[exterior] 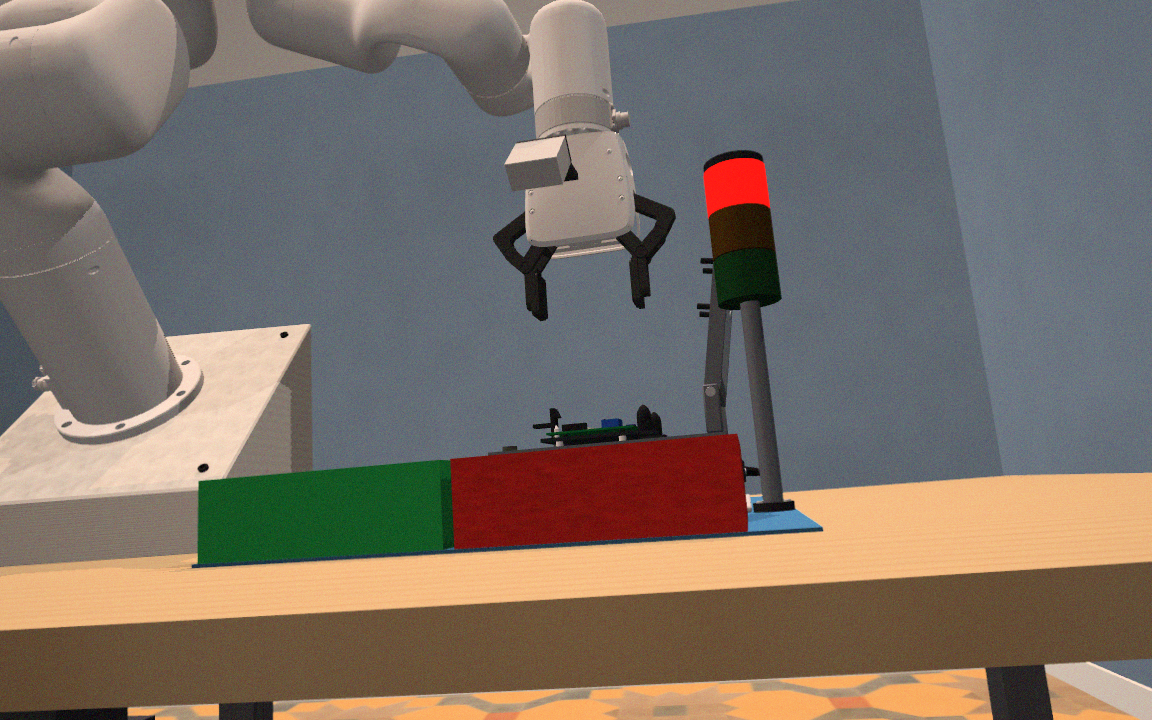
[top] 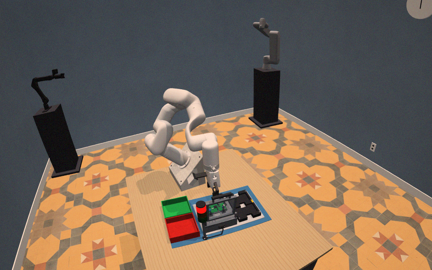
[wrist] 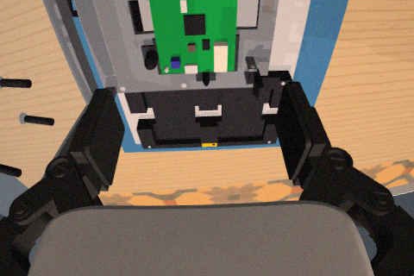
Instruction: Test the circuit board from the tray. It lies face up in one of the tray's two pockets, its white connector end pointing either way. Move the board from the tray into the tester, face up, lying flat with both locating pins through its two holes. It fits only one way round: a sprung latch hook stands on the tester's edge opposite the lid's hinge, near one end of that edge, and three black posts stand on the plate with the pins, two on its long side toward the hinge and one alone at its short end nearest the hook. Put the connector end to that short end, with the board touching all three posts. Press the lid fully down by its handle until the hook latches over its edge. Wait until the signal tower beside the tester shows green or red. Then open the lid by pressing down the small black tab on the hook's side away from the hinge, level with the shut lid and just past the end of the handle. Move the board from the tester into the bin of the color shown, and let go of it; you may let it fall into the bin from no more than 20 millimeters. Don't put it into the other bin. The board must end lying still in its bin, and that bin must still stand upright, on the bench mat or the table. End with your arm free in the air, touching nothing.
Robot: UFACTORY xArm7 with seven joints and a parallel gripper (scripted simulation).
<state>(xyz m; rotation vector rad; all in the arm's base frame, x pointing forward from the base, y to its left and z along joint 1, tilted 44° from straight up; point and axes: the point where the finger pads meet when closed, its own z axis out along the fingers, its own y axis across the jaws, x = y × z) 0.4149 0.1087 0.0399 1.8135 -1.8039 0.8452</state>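
The green circuit board lies 120 mm below my hand. The rest, counted from my hand: tester plate: 120 mm below, 10 mm to the left, 10 mm ahead; then tester lid: 120 mm ahead, 10 mm below; then black latch tab: 100 mm below, 60 mm to the left, 60 mm behind.
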